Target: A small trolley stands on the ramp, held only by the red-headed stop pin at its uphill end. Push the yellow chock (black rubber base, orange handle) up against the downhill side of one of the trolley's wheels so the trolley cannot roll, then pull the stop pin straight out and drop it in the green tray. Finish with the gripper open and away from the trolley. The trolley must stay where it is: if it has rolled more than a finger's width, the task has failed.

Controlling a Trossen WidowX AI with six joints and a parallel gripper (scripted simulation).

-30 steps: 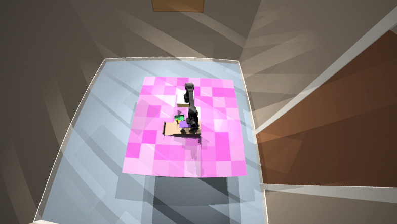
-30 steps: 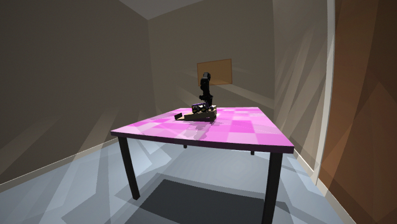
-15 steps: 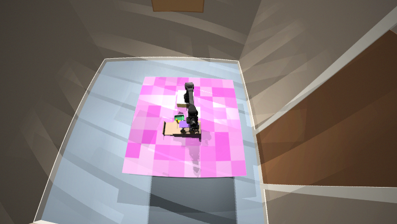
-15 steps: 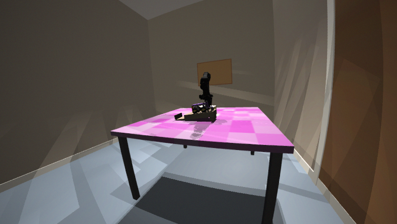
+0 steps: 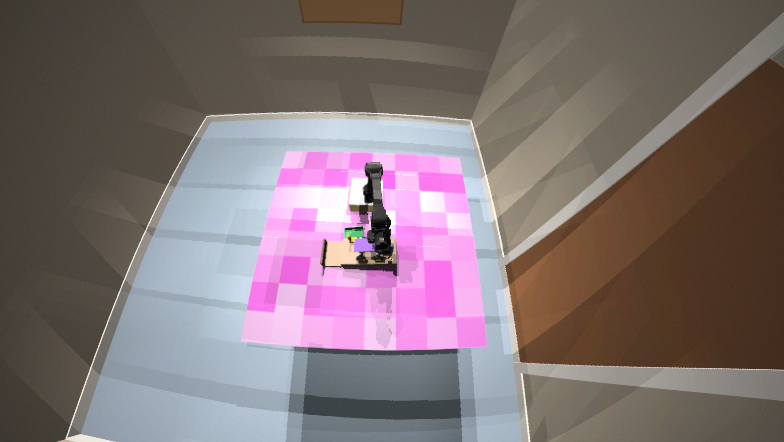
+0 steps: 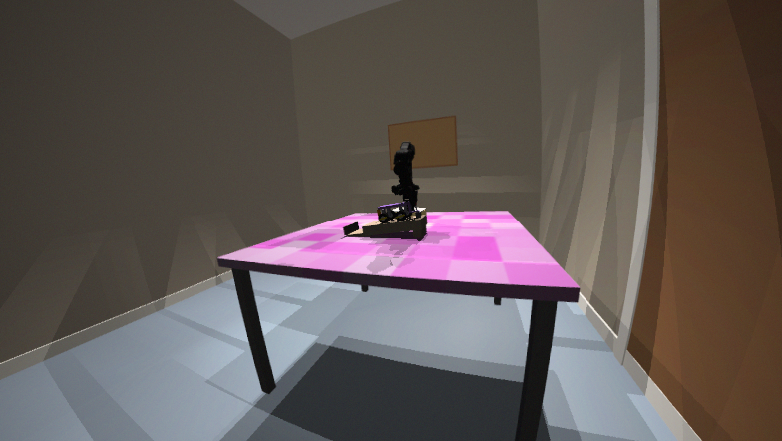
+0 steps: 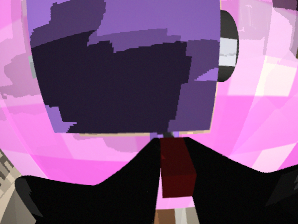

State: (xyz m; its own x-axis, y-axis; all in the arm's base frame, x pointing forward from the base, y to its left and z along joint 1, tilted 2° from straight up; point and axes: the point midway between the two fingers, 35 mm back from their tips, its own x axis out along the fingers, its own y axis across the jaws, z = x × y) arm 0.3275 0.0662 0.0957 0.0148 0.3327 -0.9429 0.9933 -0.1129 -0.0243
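My gripper tip is 19 cm to the left of the green tray, 15 cm above it and 13 cm past it. Also, from my gripper tip: red-headed stop pin: right at my gripper tip; purple trolley: 10 cm to the right, 3 cm below, 1 cm ahead; ramp: 11 cm to the right, 10 cm below, 1 cm ahead.
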